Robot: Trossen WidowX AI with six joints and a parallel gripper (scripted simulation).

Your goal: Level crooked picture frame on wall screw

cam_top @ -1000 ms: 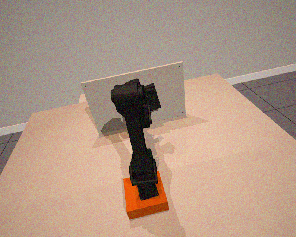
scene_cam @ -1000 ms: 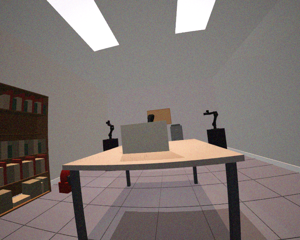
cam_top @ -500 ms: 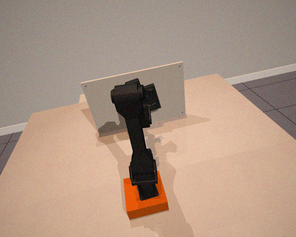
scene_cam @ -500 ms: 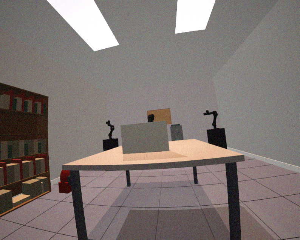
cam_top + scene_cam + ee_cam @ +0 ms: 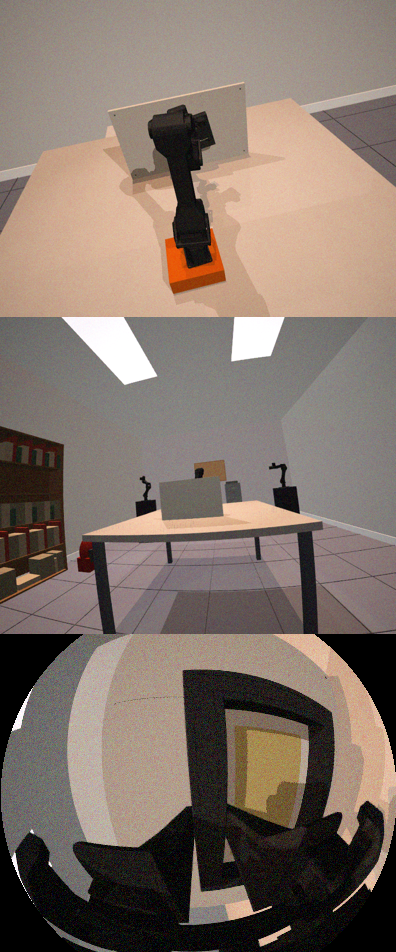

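The picture frame is 10 mm to the right of my gripper tip and 50 mm below it. The rest, counted from my gripper tip: wall board: 10 mm ahead, 60 mm below.
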